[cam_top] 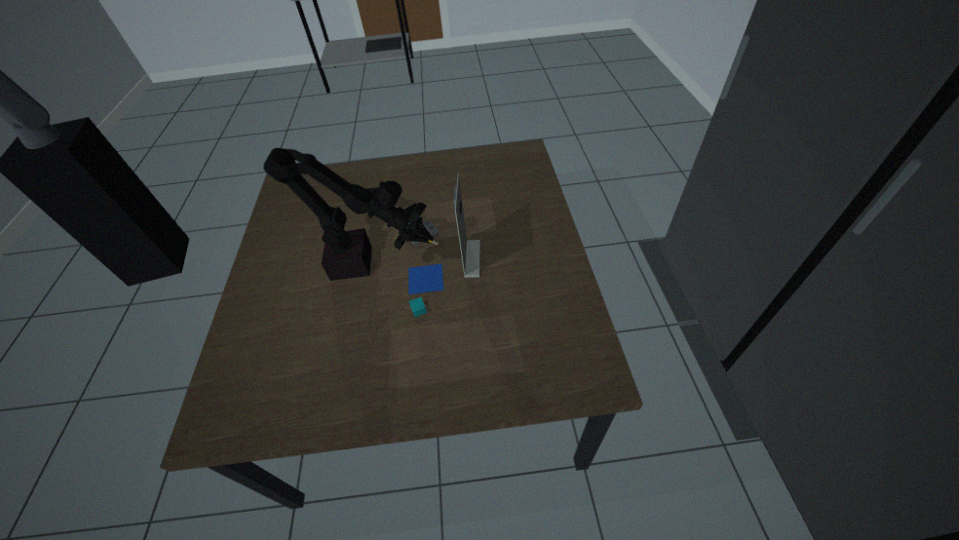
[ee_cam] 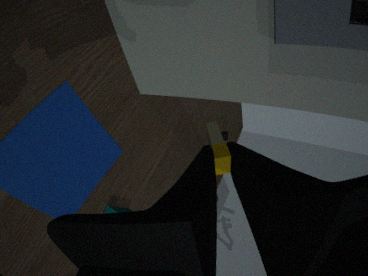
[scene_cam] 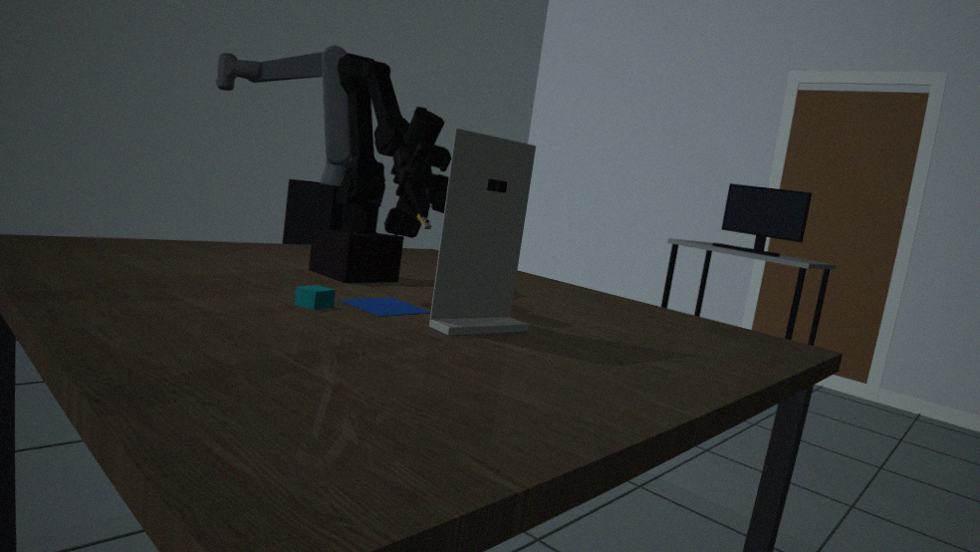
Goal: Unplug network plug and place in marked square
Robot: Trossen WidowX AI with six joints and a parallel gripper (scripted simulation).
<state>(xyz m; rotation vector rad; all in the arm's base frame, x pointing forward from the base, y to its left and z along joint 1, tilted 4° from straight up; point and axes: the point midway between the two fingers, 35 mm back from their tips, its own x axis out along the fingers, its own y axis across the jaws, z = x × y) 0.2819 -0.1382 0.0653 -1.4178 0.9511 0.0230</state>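
Now: the blue marked square 5 cm behind my gripper tip, 1 cm to the right of it and 16 cm below it. From my gripper tip the other things lie so: grey upright panel 11 cm ahead, 3 cm to the left, 2 cm below; yellow network plug 1 cm ahead; teal cube 10 cm behind, 13 cm to the right, 15 cm below.
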